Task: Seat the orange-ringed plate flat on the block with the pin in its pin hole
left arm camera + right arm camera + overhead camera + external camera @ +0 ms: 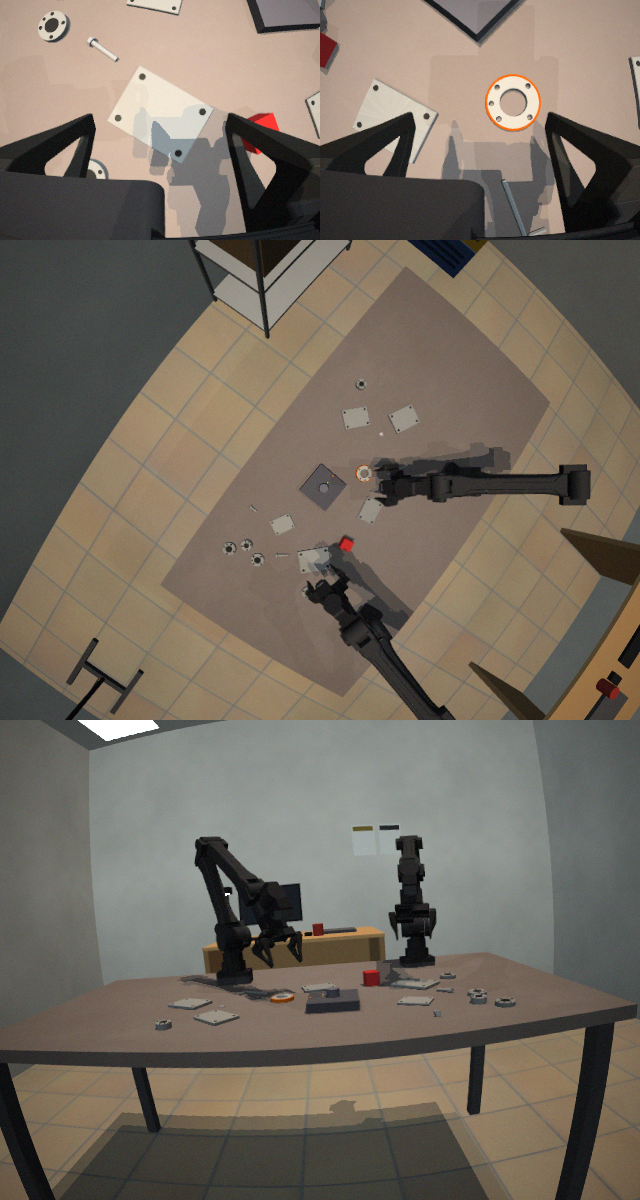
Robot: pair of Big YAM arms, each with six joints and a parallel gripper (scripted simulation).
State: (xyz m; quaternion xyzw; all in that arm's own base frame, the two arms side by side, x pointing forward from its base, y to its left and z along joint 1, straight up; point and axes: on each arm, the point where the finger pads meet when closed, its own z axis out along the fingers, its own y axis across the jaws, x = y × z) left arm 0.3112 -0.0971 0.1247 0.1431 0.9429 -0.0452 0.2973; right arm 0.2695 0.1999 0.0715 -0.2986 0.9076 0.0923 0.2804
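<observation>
My right hand is 14 cm short of the dark grey block, 8 cm to the right of it and 8 cm above it. From my right hand the other things lie so: grey square plate: 9 cm to the left, 9 cm below, 6 cm behind; red cube: 25 cm to the left, 8 cm below, 4 cm behind.
</observation>
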